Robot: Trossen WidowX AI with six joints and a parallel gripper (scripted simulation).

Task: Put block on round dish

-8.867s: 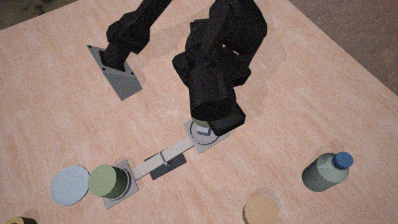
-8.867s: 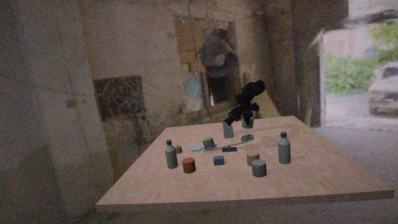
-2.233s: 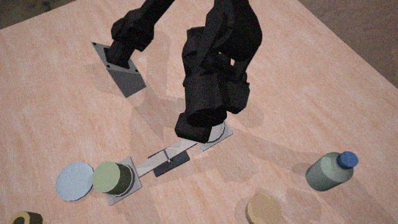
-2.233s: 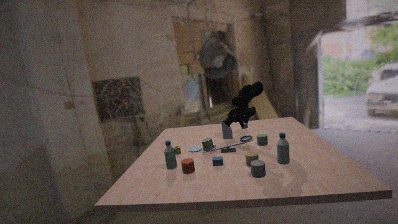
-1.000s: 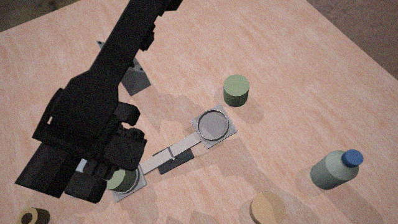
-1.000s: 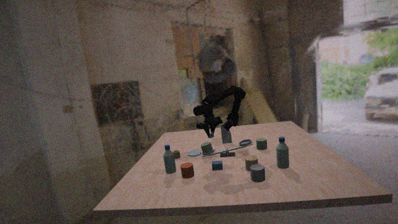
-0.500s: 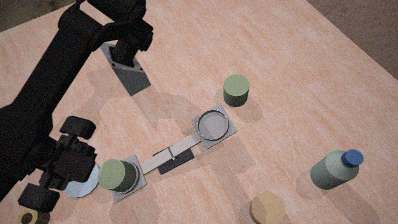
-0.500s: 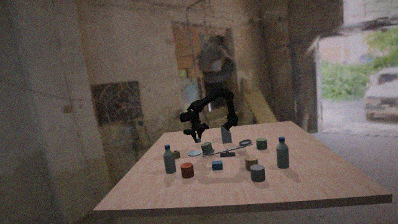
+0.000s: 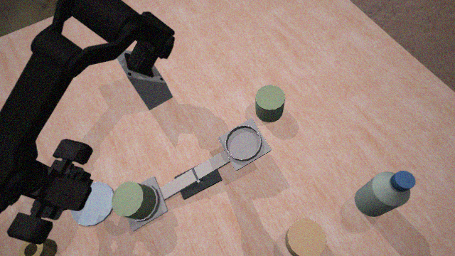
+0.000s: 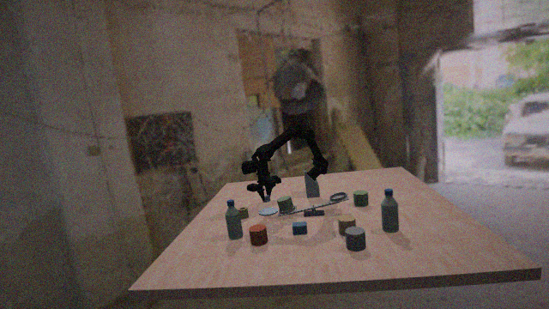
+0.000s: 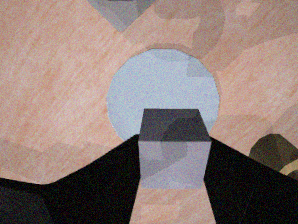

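Right now my gripper tip is 70 mm above the light blue round dish. From my gripper tip the other things lie so: red cylinder: 310 mm ahead, 50 mm to the left, 30 mm below; then blue block: 240 mm ahead, 200 mm to the left, 50 mm below; then balance: 250 mm to the left, 40 mm ahead, 30 mm below.
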